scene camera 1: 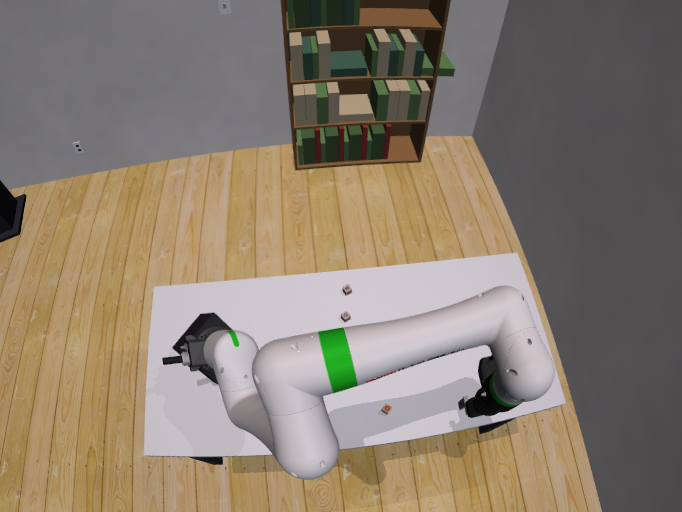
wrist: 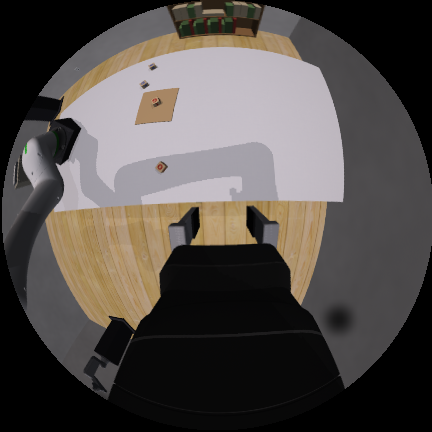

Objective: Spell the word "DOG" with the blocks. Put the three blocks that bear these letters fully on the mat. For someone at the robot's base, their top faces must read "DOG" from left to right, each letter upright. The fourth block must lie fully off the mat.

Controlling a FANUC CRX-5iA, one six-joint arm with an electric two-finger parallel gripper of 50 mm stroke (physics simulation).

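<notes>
A tan mat (wrist: pixel 165 114) lies on the table in the wrist view; the arm hides it in the scene view. A block with a red mark (wrist: pixel 156 102) sits on the mat, toward its upper middle. Another block with a red mark (scene camera 1: pixel 386 408) (wrist: pixel 161 167) lies off the mat, near the table's front edge. Two blocks with bluish marks, one (scene camera 1: pixel 345 316) (wrist: pixel 144 84) near the mat's upper left corner and one (scene camera 1: pixel 347 289) (wrist: pixel 153 66) farther back, lie off the mat. The letters are too small to read. My gripper (scene camera 1: pixel 466 405) (wrist: pixel 222 215) is open and empty, right of all the blocks.
The white table (scene camera 1: pixel 264 297) (wrist: pixel 250 100) carries the arm's base (scene camera 1: pixel 207 322) (wrist: pixel 72 135) at its left. The arm (scene camera 1: pixel 418 336) stretches across the table in the scene view. A bookshelf (scene camera 1: pixel 291 118) stands behind the table, and a wall is at the right.
</notes>
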